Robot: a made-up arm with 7 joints.
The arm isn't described. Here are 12 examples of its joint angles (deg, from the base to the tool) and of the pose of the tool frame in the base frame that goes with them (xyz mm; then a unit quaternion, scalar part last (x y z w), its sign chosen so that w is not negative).
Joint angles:
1: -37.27 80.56 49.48 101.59 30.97 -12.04 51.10
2: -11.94 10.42 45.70 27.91 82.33 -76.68 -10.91
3: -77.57 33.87 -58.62 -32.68 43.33 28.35 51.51
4: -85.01 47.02 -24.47 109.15 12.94 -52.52 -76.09
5: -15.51 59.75 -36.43 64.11 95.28 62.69 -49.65
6: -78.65 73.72 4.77 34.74 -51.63 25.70 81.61
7: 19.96 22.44 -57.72 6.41 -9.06 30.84 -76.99
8: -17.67 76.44 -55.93 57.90 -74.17 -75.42 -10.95
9: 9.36 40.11 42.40 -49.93 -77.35 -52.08 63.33
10: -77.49 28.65 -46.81 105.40 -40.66 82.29 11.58
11: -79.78 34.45 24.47 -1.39 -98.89 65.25 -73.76
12: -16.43 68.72 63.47 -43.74 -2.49 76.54 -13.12
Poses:
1: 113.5 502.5 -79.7 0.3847 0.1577 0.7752 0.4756
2: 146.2 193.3 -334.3 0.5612 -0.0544 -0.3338 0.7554
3: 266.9 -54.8 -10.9 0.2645 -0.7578 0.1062 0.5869
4: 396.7 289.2 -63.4 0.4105 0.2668 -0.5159 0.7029
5: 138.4 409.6 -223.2 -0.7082 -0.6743 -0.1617 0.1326
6: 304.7 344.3 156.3 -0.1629 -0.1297 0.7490 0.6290
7: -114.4 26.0 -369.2 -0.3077 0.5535 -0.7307 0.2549
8: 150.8 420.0 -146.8 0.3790 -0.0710 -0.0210 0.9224
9: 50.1 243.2 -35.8 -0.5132 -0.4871 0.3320 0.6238
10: 340.1 214.0 -195.3 0.1211 0.8111 0.3420 0.4587
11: 323.6 129.7 114.0 -0.1426 -0.2358 -0.9226 0.2698
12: 103.3 298.7 82.8 0.3312 -0.0651 0.4158 0.8445
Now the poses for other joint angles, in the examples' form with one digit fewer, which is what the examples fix.
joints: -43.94 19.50 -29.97 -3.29 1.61 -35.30 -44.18
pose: 286 -14 -137 0.291 -0.419 -0.626 0.590
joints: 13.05 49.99 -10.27 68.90 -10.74 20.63 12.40
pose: -105 410 -293 0.401 0.752 0.275 0.445
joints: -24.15 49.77 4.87 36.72 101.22 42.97 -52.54
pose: 240 361 -175 0.656 0.671 0.193 0.286
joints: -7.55 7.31 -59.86 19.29 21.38 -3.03 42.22
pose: 59 -78 -373 0.268 0.010 -0.222 0.938
